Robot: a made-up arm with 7 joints.
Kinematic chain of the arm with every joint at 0, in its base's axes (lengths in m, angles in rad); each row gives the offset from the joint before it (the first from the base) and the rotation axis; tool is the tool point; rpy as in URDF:
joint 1: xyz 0 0 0.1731 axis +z
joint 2: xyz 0 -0.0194 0.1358 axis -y
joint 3: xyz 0 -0.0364 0.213 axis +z
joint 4: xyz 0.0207 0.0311 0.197 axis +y
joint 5: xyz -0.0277 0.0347 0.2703 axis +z
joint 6: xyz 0 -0.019 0.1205 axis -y
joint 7: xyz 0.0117 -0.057 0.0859 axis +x
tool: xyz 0 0 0 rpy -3.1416 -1.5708 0
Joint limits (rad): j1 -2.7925..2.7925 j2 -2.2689..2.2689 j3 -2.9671..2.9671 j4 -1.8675..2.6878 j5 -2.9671..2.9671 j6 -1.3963..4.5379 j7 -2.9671..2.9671
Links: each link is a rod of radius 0.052 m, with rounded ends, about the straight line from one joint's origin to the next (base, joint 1, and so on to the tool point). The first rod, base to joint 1, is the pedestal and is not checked.
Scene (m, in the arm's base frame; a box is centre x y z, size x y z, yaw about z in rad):
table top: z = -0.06
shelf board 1: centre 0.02 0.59 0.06 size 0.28 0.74 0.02 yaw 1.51
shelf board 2: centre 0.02 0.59 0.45 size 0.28 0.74 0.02 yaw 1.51
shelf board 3: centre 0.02 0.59 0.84 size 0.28 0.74 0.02 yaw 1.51
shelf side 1: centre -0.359 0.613 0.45 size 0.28 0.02 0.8 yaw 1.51
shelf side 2: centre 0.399 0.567 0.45 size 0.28 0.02 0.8 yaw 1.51
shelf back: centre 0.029 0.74 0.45 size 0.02 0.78 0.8 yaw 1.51
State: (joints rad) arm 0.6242 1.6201 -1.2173 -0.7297 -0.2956 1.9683 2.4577
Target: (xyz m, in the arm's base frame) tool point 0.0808 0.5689 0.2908
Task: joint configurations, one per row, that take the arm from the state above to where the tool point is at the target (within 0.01 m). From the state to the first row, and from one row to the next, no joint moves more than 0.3 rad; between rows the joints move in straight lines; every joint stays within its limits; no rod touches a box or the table.
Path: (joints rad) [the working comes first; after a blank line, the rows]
Joints at the target: -1.0950 1.5417 -1.4018 -1.0878 -0.4404 1.7282 2.4577
Straight joint move there: touches shelf side 1.

1: 0.4608 1.7412 -1.2881 -1.0030 -0.3428 1.8803 2.2919
2: 0.2975 1.8624 -1.3590 -1.2762 -0.3901 1.7923 2.1261
3: 0.1341 1.9835 -1.4298 -1.5495 -0.4373 1.7042 1.9603
4: -0.0292 2.1046 -1.5006 -1.8228 -0.4846 1.6162 1.7944
5: -0.2957 1.9639 -1.4759 -1.6390 -0.4735 1.6442 1.9603
6: -0.5621 1.8231 -1.4512 -1.4553 -0.4625 1.6722 2.1261
7: -0.8285 1.6824 -1.4265 -1.2715 -0.4514 1.7002 2.2919
8: -1.0950 1.5417 -1.4018 -1.0878 -0.4404 1.7282 2.4577

